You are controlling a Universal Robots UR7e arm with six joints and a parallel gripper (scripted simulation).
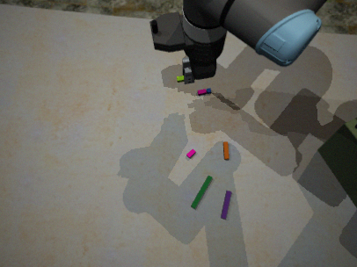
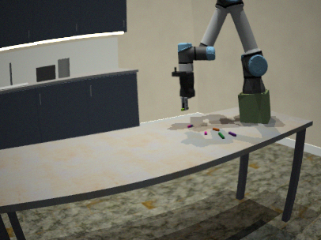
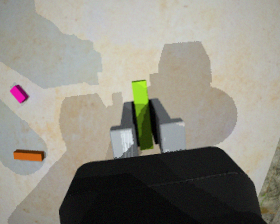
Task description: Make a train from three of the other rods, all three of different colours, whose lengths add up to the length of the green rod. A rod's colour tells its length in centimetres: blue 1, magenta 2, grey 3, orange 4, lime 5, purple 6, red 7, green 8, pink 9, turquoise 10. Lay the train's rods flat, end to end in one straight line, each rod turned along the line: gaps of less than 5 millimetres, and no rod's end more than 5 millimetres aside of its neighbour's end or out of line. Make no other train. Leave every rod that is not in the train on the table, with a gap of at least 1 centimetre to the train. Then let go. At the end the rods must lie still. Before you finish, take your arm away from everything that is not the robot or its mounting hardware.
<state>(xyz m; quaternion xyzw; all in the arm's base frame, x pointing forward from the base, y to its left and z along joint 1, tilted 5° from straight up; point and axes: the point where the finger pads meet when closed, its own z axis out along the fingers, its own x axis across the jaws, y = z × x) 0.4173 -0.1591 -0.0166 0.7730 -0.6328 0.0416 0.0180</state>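
My hand is 11 cm above the blue rod, 5 cm past it and 1 cm to the left of it. The rest, counted from my hand: orange rod 14 cm to the left, 11 cm below, 9 cm behind; green rod 23 cm to the left, 11 cm below, 3 cm behind; lime rod 1 cm below.
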